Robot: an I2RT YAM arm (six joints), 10 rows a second.
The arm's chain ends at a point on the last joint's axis. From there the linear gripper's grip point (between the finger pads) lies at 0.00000 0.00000 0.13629 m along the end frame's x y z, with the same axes.
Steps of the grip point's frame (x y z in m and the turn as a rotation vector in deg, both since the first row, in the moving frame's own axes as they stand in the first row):
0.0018 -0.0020 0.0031 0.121 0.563 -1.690
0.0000 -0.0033 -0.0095 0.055 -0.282 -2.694
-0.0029 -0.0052 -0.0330 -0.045 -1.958 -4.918
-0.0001 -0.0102 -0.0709 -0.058 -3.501 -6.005
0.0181 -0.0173 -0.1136 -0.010 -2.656 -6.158
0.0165 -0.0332 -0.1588 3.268 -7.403 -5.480
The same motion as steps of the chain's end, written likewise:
0.0005 -0.0017 0.0031 0.121 0.563 -1.690
0.0007 -0.0032 -0.0095 0.055 -0.282 -2.694
0.0017 -0.0055 -0.0329 -0.045 -1.958 -4.918
0.0082 -0.0108 -0.0706 -0.058 -3.501 -6.005
0.0244 -0.0177 -0.1135 -0.010 -2.656 -6.158
0.0344 -0.0263 -0.1574 3.268 -7.403 -5.480

